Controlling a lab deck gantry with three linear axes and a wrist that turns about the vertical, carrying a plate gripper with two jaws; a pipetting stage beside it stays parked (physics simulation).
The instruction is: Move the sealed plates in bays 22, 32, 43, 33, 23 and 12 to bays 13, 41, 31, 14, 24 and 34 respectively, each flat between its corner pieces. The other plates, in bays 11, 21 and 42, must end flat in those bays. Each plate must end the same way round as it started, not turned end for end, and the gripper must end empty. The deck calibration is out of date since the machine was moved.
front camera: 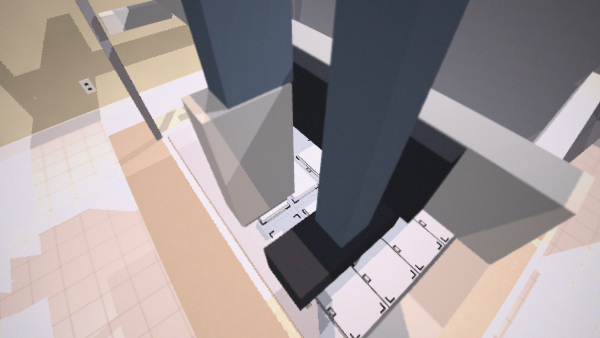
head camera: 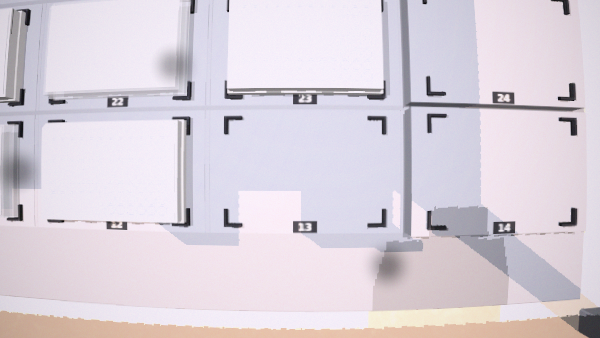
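Frame: origin at the robot's base, x ahead, y left, z up, level; millimetres.
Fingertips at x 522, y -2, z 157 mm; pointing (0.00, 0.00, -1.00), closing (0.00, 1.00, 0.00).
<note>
A point is followed by its place in that frame.
In the head camera view, pale sealed plates lie in bay 22 (head camera: 112, 47) @(x 234, y 146, z 14 mm), bay 23 (head camera: 305, 45) @(x 395, y 142, z 14 mm) and bay 12 (head camera: 110, 170) @(x 235, y 43, z 14 mm). Parts of the plates in bay 21 (head camera: 6, 55) @(x 128, y 146, z 14 mm) and bay 11 (head camera: 9, 170) @(x 129, y 43, z 8 mm) show at the left edge. Bay 13 (head camera: 305, 160) @(x 395, y 51, z 0 mm), bay 14 (head camera: 525, 170) @(x 578, y 43, z 15 mm) and bay 24 (head camera: 525, 50) @(x 582, y 145, z 15 mm) hold no plate. In the front view, my gripper's dark body (front camera: 320, 255) @(x 533, y -42, z 352 mm) hangs large over the deck. Its jaws and whatever is between them are hidden. Bays 31 to 34 and 41 to 43 do not show in the head camera view.
In the front view, a grey block (front camera: 250, 155) @(x 419, y -43, z 401 mm) hangs beside the blue gripper column (front camera: 380, 100) @(x 537, y -22, z 526 mm) and covers much of the deck. Pale deck walls (front camera: 505, 135) stand at the right. A step edge (head camera: 406, 170) @(x 479, y 43, z 3 mm) separates bay 13 from bay 14. Blurred dark spots mark the head camera view.
</note>
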